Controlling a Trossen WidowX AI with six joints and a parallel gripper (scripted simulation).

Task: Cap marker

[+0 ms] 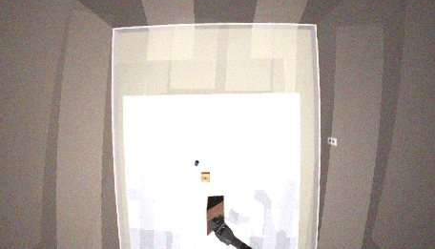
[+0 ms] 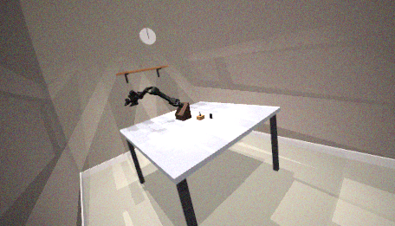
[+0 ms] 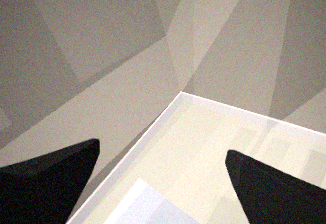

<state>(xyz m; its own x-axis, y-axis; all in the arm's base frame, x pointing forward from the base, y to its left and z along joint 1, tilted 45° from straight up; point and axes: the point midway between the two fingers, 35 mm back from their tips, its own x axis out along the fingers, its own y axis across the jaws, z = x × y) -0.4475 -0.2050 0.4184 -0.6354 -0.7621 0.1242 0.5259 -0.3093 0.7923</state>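
My gripper tip is 84 cm short of the dark marker cap, 55 cm to the right of it and 23 cm above it. From my gripper tip the other things lie so: holder block: 74 cm ahead, 50 cm to the left, 24 cm below.
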